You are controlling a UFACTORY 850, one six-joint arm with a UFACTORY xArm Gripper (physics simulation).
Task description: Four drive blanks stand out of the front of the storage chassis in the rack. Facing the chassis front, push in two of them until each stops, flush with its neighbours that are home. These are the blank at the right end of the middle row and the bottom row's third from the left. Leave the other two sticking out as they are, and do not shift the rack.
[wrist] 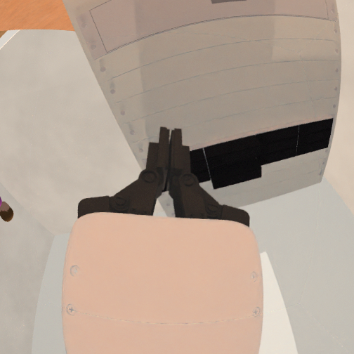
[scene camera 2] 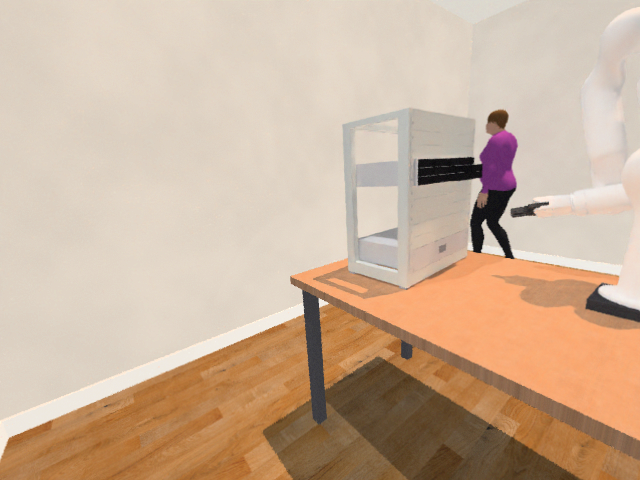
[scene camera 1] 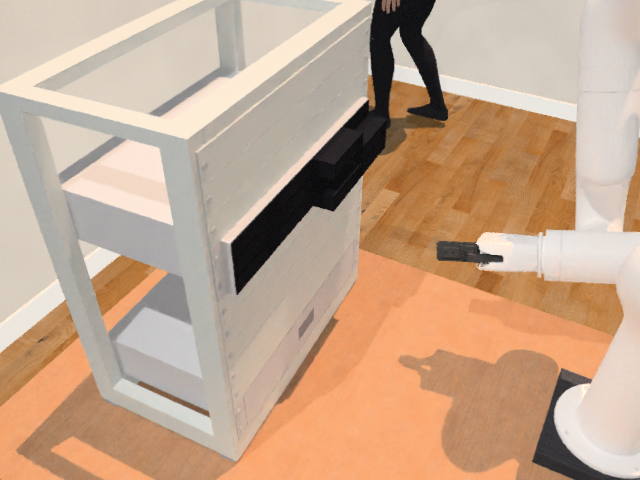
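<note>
The storage chassis [scene camera 1: 268, 242] [scene camera 2: 439, 171] [wrist: 315, 135] shows a black front across the rack [scene camera 1: 192, 248] [scene camera 2: 404, 206]. In scene camera 1, a dark blank [scene camera 1: 337, 153] stands out high on the right half. More black blocks stand out below it and at the right end [scene camera 1: 375, 131]. The wrist view shows the front upside down, with a protruding block [wrist: 237, 171]. Dark edges merge, so I cannot tell every blank's row or depth. My gripper [scene camera 1: 439, 251] [scene camera 2: 512, 212] [wrist: 168, 140] is shut and empty, apart from the chassis front. In the wrist view its fingers partly hide the chassis's right end.
The rack stands on an orange table [scene camera 1: 361, 413] [scene camera 2: 542, 351]. Its lower front has a panel with a grey patch [scene camera 1: 306, 323] [scene camera 2: 442, 248]. The arm's black base [scene camera 1: 547, 439] [scene camera 2: 610, 307] is at the right. A person [scene camera 1: 382, 56] [scene camera 2: 500, 165] stands beyond the rack.
</note>
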